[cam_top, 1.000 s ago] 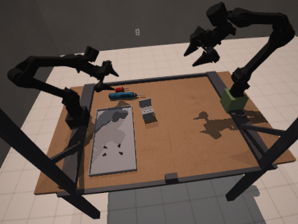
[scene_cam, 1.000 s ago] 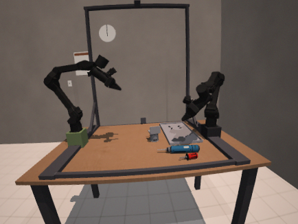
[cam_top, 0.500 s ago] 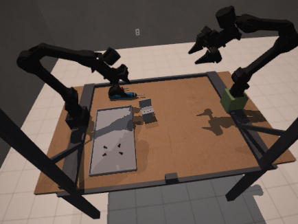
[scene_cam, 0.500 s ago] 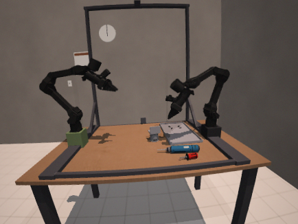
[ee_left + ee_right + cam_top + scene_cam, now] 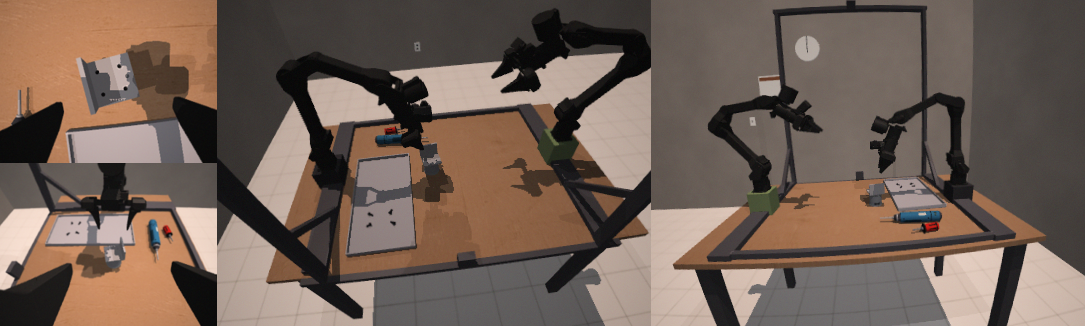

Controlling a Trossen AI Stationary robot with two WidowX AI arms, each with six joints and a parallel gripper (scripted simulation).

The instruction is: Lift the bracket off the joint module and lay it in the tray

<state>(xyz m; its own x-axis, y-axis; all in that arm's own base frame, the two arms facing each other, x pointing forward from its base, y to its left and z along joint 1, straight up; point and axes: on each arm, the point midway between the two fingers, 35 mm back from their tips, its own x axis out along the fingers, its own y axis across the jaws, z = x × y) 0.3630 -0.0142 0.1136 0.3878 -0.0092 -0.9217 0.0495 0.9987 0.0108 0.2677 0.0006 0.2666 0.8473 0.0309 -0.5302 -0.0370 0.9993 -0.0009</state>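
The grey bracket lies 4 cm to the right of my left hand and 12 cm below it. Round my left hand: grey tray (11 cm behind, 16 cm to the left, 19 cm below); grey joint module (4 cm to the right, 16 cm below); red screwdriver (27 cm ahead, 12 cm to the left, 18 cm below).
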